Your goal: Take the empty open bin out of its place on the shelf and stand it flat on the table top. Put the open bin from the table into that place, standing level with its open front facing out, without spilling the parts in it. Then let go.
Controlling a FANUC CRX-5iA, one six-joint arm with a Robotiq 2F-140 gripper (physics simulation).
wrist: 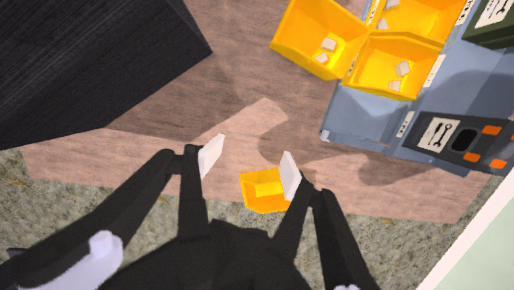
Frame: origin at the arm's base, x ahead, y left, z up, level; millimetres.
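Where they show: gripper, fingertip midpoint: [252,152].
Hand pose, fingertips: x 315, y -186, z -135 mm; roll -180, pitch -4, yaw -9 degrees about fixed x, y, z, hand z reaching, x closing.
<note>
After its pixels a point has its place.
My gripper [252,152] @(z -135, x 315, y -186 mm) is open, with nothing between its fingers. An empty yellow open bin [264,190] @(z -349, x 377, y -403 mm) shows past the fingertips at the near edge of the wooden table top [165,165]; its lower part overlaps the floor in view, and the right finger covers part of its right side. I cannot tell whether it rests on the table. Another yellow open bin [302,22] @(z -349, x 413, y 67 mm) at top centre holds pale parts and is beside the blue-grey shelf [367,117] @(z -346, x 645, y -134 mm). A yellow bin with pale parts [377,77] @(z -343, x 634, y -30 mm) is on the shelf, beside a bare stretch of it.
A large black block [100,65] @(z -160, x 105, y -90 mm) fills the upper left. A further yellow bin [425,20] @(z -343, x 708, y 105 mm) with parts, a dark case [440,135] @(z -193, x 676, y -144 mm) with a tool label and orange marks, and a dark green box [492,27] @(z -211, x 700, y 42 mm) are at the right. Speckled floor [400,250] lies beyond the table edge.
</note>
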